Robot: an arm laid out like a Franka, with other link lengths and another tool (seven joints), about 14 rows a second.
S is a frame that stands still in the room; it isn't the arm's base.
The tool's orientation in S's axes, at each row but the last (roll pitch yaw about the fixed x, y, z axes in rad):
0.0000 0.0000 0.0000
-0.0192 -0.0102 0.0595
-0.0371 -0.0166 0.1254
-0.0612 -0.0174 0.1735
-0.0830 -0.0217 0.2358
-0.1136 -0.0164 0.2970
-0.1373 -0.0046 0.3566
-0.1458 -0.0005 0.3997
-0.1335 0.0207 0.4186
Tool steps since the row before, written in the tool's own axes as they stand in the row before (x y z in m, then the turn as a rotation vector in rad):
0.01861 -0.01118 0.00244 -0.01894 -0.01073 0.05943
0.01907 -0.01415 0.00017 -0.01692 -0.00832 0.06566
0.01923 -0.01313 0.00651 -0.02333 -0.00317 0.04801
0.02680 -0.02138 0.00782 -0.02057 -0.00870 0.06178
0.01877 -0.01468 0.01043 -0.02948 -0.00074 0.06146
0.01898 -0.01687 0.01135 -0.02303 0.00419 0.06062
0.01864 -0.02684 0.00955 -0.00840 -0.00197 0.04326
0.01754 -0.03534 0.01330 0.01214 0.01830 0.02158
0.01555 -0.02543 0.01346 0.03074 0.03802 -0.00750
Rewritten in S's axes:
0.01861 -0.01118 0.00244 -0.01894 -0.01073 0.05943
0.01987 -0.01299 0.00064 -0.01714 -0.00809 0.06563
0.02057 -0.01039 0.00731 -0.02376 -0.00439 0.04770
0.02984 -0.01595 0.00958 -0.02048 -0.00857 0.06183
0.02122 -0.00906 0.01202 -0.03097 -0.00296 0.06066
0.02247 -0.00931 0.01350 -0.02619 0.00353 0.05937
0.02624 -0.01720 0.01322 -0.00944 0.00072 0.04308
0.02900 -0.02361 0.01830 0.00291 0.02429 0.01870
0.02404 -0.01493 0.01640 0.01293 0.04590 -0.01313

